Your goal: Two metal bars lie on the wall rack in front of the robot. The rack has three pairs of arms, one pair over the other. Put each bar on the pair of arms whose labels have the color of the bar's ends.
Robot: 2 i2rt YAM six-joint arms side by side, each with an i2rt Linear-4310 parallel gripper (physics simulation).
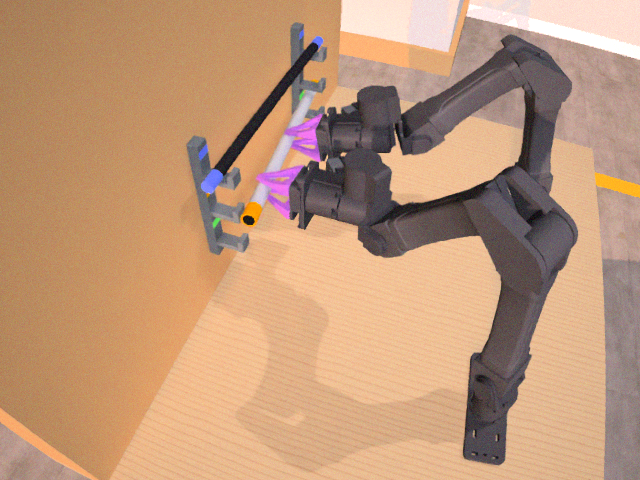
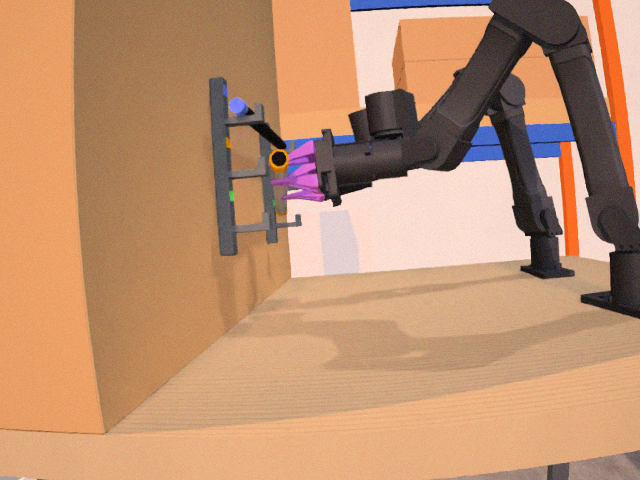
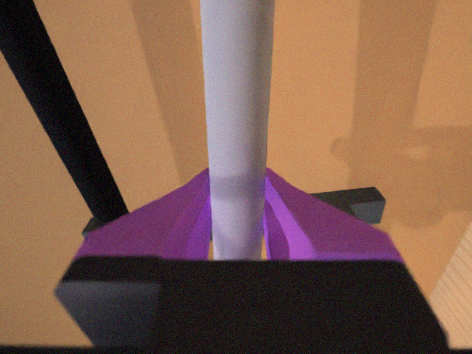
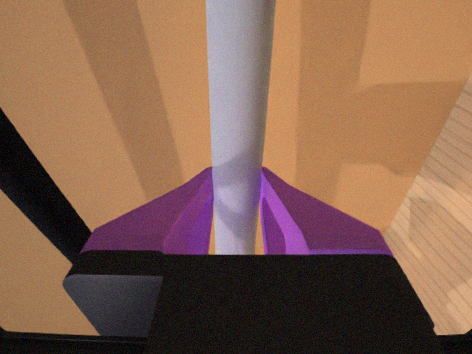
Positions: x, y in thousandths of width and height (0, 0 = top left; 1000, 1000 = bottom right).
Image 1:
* my left gripper: 402, 380
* my right gripper: 448, 286
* black bar: 334, 374
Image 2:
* my left gripper: 423, 364
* black bar: 412, 270
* brown wall: 187, 591
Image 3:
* my left gripper: 503, 501
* black bar: 82, 199
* white bar: 503, 140
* brown wall: 755, 287
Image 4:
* my right gripper: 501, 501
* white bar: 507, 134
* brown wall: 247, 309
